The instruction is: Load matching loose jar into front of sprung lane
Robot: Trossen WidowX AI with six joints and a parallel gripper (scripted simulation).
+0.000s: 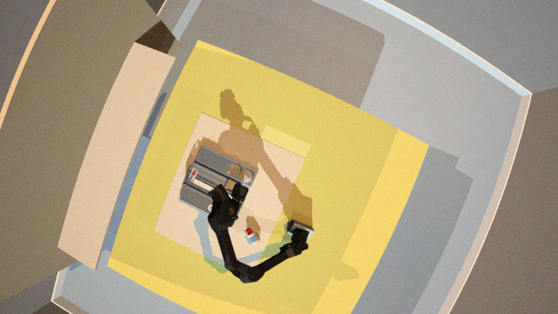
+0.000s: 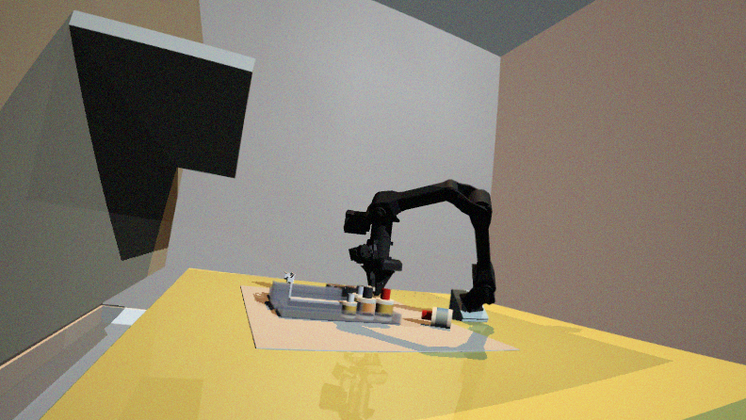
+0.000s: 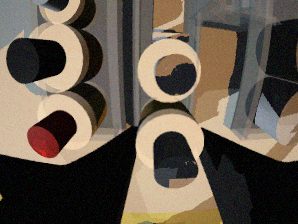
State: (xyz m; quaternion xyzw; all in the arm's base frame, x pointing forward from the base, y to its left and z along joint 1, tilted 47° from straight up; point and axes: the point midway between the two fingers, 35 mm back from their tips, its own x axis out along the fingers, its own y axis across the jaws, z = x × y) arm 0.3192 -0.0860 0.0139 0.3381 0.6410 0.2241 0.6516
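Now: gripper tip 140 mm short of the grey lane rack, 40 mm to the left of it and 40 mm above it. Also, from my gripper tip: shelf (500 mm ahead, 310 mm above, 50 mm to the right); red mark (220 mm ahead, 70 mm to the right, 20 mm above).
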